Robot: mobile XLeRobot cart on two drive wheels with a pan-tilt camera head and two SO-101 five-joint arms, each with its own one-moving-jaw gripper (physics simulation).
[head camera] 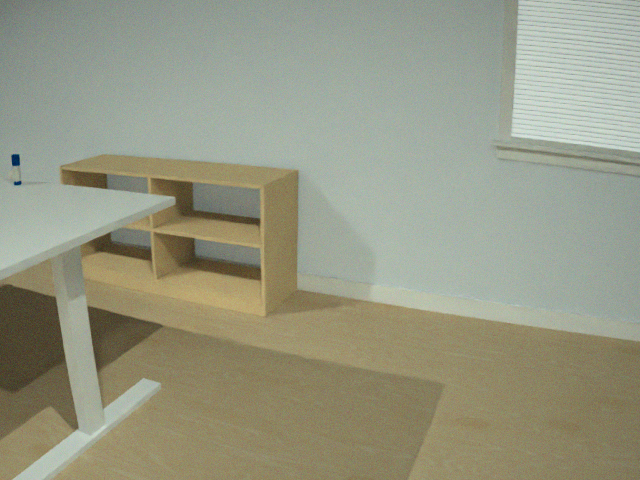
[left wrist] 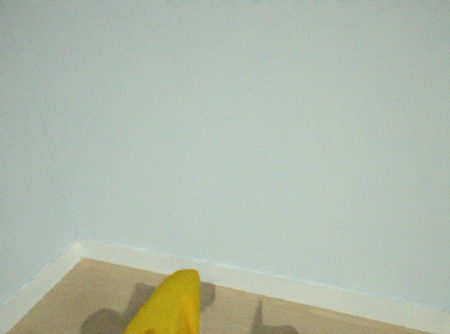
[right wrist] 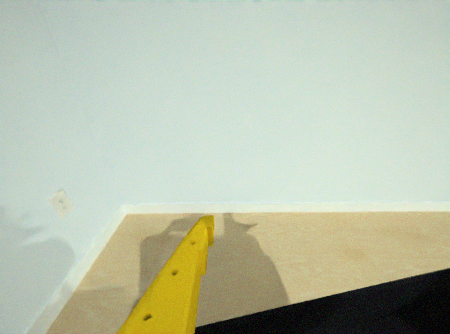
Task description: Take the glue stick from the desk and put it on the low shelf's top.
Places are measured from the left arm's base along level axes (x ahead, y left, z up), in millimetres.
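Where they show: left hand, tool point: [left wrist: 198, 294]; right hand, tool point: [right wrist: 213, 226].
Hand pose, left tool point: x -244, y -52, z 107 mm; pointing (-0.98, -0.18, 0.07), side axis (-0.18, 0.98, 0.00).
Note:
After its pixels a point has its place.
The glue stick [head camera: 16, 169] {z 5, x 1787, y 1362 mm}, white with a blue cap and a blue base, stands upright on the white desk [head camera: 77, 211] {z -55, x 1516, y 897 mm} at the far left of the head view. The low shelf [head camera: 206, 172] {z -165, x 2640, y 936 mm}, light wood with open compartments, stands against the wall behind the desk; its flat top shows. My left gripper [left wrist: 192, 282] is open, with one yellow jaw in its wrist view, in front of a wall. My right gripper [right wrist: 207, 227] is open, with one notched yellow jaw in view. Neither gripper shows in the head view, and the glue stick shows in neither wrist view.
The desk's leg [head camera: 77, 330] {z -380, x 1381, y 851 mm} and its foot [head camera: 124, 408] stand on the wood floor [head camera: 289, 423] {z -775, x 1664, y 274 mm} at the left. A window with blinds [head camera: 578, 72] {z 385, x 2627, y -700 mm} is at the upper right. Walls with a white baseboard [left wrist: 280, 280] {z -694, x -1068, y -54 mm} [right wrist: 300, 206] {z -715, x -986, y 460 mm} meet in corners in both wrist views.

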